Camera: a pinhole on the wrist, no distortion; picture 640 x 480 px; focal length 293.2 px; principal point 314.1 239.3 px. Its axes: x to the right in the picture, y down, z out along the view. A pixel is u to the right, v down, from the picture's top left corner.
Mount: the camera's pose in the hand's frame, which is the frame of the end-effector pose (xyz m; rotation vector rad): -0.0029 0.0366 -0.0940 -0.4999 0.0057 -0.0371
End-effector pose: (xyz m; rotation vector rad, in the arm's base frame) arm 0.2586 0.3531 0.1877 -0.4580 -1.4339 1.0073
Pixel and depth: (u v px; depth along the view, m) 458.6 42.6 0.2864
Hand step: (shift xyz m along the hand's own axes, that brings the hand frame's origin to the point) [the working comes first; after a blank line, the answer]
In the camera's frame: 0.1411 -0.1921 0.2864

0.1358 0.0001 0.2500
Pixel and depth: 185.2 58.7 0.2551
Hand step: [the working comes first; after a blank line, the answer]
In the camera's frame: -0.1122 -0.1571 0.2551

-0.1166 0.0252 0.2048
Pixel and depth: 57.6 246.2 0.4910
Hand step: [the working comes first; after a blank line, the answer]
In the camera's frame: -0.4295 0.0116 0.4910

-0.4246 0.2979 0.3298
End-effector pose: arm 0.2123 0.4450 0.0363 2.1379 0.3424 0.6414
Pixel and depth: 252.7 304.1 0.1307
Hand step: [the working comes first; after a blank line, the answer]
In the camera's frame: -0.0274 0.0289 0.1307

-0.0274 0.1256 0.0068
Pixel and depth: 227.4 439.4 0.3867
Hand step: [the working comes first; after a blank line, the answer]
In the camera's frame: -0.1143 0.2639 0.3867

-0.1025 0.4575 0.1185
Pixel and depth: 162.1 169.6 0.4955
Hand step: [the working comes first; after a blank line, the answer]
In the camera's frame: -0.2569 -0.1178 0.4955

-0.2564 0.1802 0.3964
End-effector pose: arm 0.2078 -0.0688 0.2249 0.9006 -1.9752 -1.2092
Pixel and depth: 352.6 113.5 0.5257
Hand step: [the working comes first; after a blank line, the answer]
In the camera's frame: 0.0690 -0.2256 0.5257

0.0660 0.0881 0.4757
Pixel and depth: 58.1 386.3 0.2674
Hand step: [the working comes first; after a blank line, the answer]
In the camera's frame: -0.2335 0.1341 0.2674

-0.2277 0.2909 0.0756
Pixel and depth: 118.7 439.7 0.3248
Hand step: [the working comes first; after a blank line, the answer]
In the camera's frame: -0.2165 0.2220 0.3248

-0.2069 0.3949 0.0839
